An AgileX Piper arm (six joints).
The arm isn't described. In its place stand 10 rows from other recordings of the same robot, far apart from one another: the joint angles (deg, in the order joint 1, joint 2, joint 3, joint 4, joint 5, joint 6), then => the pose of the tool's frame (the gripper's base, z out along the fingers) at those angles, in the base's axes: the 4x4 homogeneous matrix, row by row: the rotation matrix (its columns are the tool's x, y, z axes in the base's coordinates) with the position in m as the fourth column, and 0 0 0 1 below.
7.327, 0.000, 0.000, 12.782, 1.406, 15.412 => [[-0.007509 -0.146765 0.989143 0.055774], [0.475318 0.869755 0.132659 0.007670], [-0.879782 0.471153 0.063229 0.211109], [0 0 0 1]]
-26.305, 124.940, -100.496, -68.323, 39.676, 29.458 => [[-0.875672 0.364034 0.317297 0.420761], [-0.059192 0.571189 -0.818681 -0.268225], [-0.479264 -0.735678 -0.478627 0.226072], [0 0 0 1]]
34.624, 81.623, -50.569, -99.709, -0.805, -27.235 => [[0.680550 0.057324 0.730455 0.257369], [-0.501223 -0.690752 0.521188 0.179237], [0.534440 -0.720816 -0.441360 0.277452], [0 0 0 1]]
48.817, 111.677, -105.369, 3.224, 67.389, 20.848 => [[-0.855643 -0.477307 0.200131 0.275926], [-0.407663 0.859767 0.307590 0.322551], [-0.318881 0.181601 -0.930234 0.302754], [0 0 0 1]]
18.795, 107.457, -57.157, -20.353, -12.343, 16.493 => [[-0.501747 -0.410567 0.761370 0.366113], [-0.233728 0.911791 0.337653 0.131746], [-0.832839 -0.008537 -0.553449 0.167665], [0 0 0 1]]
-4.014, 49.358, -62.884, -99.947, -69.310, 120.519 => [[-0.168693 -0.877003 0.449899 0.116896], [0.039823 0.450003 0.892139 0.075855], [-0.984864 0.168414 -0.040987 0.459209], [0 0 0 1]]
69.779, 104.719, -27.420, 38.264, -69.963, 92.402 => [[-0.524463 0.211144 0.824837 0.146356], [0.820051 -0.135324 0.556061 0.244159], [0.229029 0.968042 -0.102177 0.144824], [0 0 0 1]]
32.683, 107.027, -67.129, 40.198, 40.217, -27.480 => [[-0.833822 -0.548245 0.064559 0.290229], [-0.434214 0.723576 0.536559 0.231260], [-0.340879 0.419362 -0.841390 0.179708], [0 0 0 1]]
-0.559, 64.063, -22.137, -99.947, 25.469, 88.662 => [[-0.599338 0.244785 0.762151 0.194211], [-0.187616 0.882625 -0.431015 -0.040441], [-0.778199 -0.401315 -0.483065 0.216803], [0 0 0 1]]
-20.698, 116.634, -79.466, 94.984, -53.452, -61.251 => [[0.011079 0.988025 0.153897 0.374222], [0.382260 0.138032 -0.913687 -0.219246], [-0.923988 0.068951 -0.376153 0.208990], [0 0 0 1]]
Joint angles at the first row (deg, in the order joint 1, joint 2, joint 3, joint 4, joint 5, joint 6):
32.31, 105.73, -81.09, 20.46, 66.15, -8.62
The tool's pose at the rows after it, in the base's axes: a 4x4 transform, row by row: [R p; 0 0 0 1], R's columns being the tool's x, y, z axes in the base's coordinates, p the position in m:
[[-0.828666 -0.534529 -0.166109 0.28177], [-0.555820 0.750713 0.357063 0.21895], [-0.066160 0.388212 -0.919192 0.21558], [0 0 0 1]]
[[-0.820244 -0.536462 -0.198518 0.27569], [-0.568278 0.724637 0.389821 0.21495], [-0.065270 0.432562 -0.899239 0.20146], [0 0 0 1]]
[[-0.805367 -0.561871 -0.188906 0.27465], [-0.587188 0.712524 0.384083 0.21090], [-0.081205 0.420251 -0.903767 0.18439], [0 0 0 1]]
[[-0.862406 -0.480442 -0.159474 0.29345], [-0.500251 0.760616 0.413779 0.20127], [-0.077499 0.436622 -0.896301 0.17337], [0 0 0 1]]
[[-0.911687 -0.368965 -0.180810 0.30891], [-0.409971 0.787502 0.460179 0.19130], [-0.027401 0.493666 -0.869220 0.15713], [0 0 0 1]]
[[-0.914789 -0.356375 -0.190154 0.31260], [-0.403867 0.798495 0.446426 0.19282], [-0.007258 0.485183 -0.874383 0.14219], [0 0 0 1]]
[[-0.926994 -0.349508 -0.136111 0.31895], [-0.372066 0.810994 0.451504 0.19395], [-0.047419 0.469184 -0.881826 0.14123], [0 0 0 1]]
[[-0.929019 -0.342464 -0.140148 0.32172], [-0.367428 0.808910 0.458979 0.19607], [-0.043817 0.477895 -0.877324 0.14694], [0 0 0 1]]
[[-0.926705 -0.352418 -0.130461 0.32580], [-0.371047 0.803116 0.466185 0.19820], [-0.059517 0.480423 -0.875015 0.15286], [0 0 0 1]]
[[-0.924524 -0.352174 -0.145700 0.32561], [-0.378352 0.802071 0.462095 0.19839], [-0.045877 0.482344 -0.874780 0.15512], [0 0 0 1]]
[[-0.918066 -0.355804 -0.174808 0.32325], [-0.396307 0.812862 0.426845 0.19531], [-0.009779 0.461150 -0.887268 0.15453], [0 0 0 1]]
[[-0.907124 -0.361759 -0.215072 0.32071], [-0.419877 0.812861 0.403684 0.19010], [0.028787 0.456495 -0.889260 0.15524], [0 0 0 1]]
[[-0.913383 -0.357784 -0.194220 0.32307], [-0.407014 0.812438 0.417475 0.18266], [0.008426 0.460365 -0.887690 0.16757], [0 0 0 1]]
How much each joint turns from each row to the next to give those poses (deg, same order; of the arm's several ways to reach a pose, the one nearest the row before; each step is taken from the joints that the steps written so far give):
-0.18, -0.01, 5.14, 5.18, -1.62, -4.91
-0.71, 0.01, 3.90, 3.80, -2.00, -4.72
-0.33, 0.81, 2.98, 0.42, -3.60, -3.78
-3.11, 2.53, -0.91, 1.86, -2.06, 0.99
-3.31, 3.52, -0.79, 4.29, 0.23, 0.02
0.10, 2.47, -0.30, -0.13, -1.25, 0.00
0.00, 0.30, -0.44, 0.00, -3.02, 0.68
0.00, 0.00, -1.44, 0.00, 1.39, 1.04
0.00, 0.00, -1.52, -0.13, 0.67, 0.15
0.00, 0.00, -0.59, -0.44, 1.37, 0.53
0.00, 0.00, -0.15, -2.47, 1.92, 1.42
-0.51, -0.14, 0.00, -1.37, 2.78, 0.00
-1.26, -1.73, -0.25, -0.03, 0.95, 0.00

